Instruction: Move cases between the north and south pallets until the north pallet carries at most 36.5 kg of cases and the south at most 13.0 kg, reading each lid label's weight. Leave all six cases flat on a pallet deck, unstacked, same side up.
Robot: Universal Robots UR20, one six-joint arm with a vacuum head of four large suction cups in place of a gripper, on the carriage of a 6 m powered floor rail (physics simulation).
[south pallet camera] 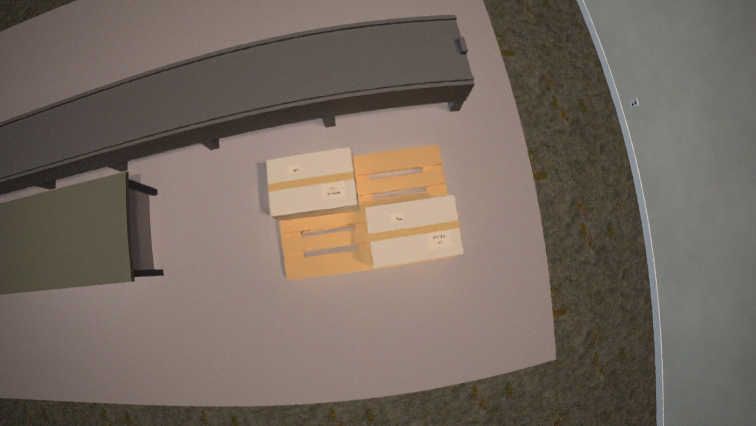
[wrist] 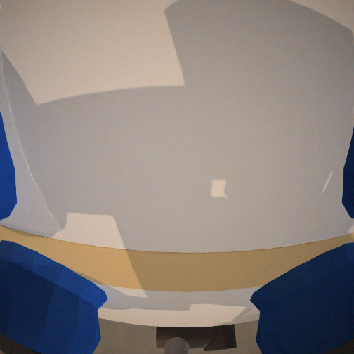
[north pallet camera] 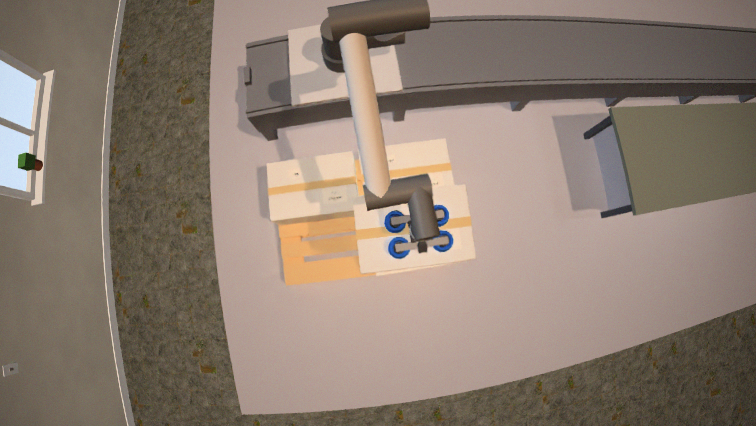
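My suction head is shut on a white taped case. It holds the case level above the front right of the north pallet. A pale edge of a case beneath shows below it. Another case lies at the pallet's back left and one at the back right, partly hidden by the arm. The front-left deck is bare. On the south pallet, one case lies back left and one front right. The label weights are too small to read.
The arm reaches from its white carriage on the grey rail behind the pallets. A green table stands to the right in the north view and to the left in the south view.
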